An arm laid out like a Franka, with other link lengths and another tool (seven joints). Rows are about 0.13 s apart.
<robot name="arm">
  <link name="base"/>
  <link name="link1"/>
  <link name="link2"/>
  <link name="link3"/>
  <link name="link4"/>
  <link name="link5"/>
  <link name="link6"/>
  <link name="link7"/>
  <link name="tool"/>
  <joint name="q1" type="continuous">
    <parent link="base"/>
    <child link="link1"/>
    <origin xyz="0 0 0.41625" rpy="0 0 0"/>
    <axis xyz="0 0 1"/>
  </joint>
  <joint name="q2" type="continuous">
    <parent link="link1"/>
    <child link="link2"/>
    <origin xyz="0 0 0" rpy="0 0 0"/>
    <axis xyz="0 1 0"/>
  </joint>
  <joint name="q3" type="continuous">
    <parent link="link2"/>
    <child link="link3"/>
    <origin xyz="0 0 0.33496" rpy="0 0 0"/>
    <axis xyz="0 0 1"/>
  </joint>
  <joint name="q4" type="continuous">
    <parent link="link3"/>
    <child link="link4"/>
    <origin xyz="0.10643 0 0" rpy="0 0 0"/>
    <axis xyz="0 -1 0"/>
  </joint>
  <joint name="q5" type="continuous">
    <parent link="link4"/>
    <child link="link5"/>
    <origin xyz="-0.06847 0 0.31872" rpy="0 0 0"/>
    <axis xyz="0 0 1"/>
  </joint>
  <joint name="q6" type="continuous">
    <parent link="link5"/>
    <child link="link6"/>
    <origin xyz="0 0 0" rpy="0 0 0"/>
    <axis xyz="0 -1 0"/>
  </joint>
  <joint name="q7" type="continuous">
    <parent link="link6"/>
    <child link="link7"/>
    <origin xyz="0.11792 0 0" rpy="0 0 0"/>
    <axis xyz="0 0 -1"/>
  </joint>
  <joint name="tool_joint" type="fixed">
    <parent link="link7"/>
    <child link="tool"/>
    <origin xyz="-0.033 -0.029 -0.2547" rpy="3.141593 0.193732 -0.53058"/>
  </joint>
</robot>
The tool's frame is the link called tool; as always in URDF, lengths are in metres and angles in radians. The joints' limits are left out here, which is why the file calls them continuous.
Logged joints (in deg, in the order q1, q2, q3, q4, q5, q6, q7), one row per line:
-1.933, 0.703, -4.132, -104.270, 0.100, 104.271, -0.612
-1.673, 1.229, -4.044, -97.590, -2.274, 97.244, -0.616
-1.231, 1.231, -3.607, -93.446, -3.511, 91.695, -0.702
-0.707, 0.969, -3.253, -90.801, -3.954, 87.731, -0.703
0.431, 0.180, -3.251, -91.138, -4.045, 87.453, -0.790
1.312, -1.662, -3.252, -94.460, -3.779, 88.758, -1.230
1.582, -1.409, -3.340, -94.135, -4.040, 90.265, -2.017
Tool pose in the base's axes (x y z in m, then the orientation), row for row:
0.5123, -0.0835, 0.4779, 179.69, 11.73, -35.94
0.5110, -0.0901, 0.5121, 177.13, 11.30, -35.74
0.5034, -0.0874, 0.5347, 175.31, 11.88, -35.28
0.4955, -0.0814, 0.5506, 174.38, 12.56, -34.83
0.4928, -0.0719, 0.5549, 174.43, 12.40, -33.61
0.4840, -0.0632, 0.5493, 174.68, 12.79, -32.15
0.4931, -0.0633, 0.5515, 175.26, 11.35, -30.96
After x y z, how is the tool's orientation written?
As angles about the fixed x, y, z axes (roll, pitch, yaw), in degrees.
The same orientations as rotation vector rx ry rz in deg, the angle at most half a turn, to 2 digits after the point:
-167.27, 54.20, 17.33
-169.87, 54.30, 18.16
169.90, -53.23, -19.86
169.32, -52.11, -21.20
169.75, -50.29, -20.90
170.49, -48.17, -21.36
171.22, -46.66, -18.96

